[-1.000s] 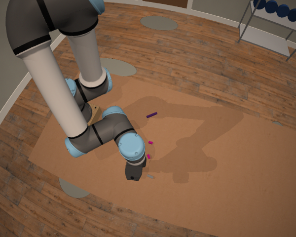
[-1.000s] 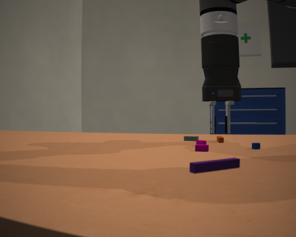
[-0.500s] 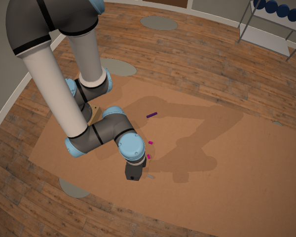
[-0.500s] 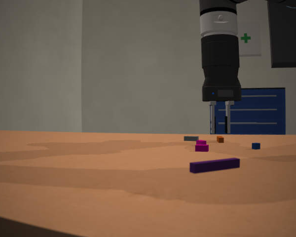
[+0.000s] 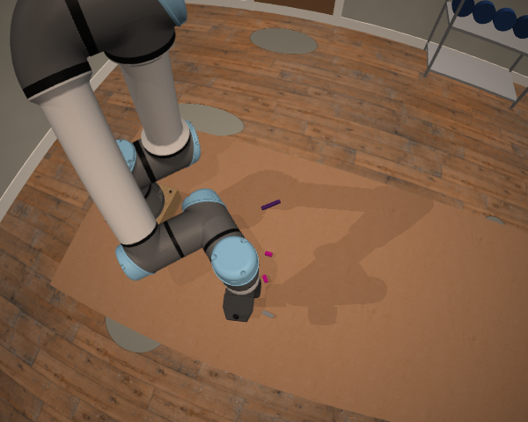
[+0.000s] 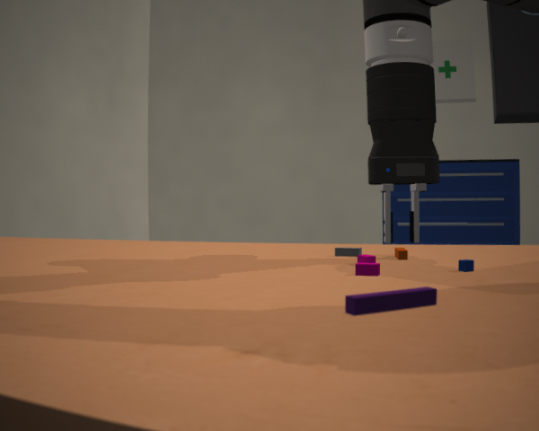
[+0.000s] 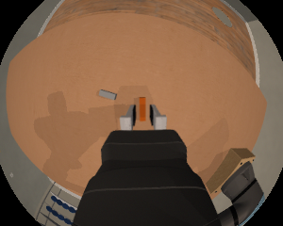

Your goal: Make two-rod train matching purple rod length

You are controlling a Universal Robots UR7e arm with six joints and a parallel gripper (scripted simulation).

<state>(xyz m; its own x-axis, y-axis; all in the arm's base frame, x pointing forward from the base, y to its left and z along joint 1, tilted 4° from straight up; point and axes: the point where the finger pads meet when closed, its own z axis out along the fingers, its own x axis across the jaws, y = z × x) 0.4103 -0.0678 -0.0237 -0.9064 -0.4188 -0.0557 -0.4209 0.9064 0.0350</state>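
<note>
Right now the orange rod is 30 mm below my hand. The rest, counted from my hand: grey rod: 70 mm ahead, 30 mm below; purple rod: 290 mm to the left, 90 mm behind, 30 mm below; blue rod: 90 mm to the left, 90 mm behind, 30 mm below.
</note>
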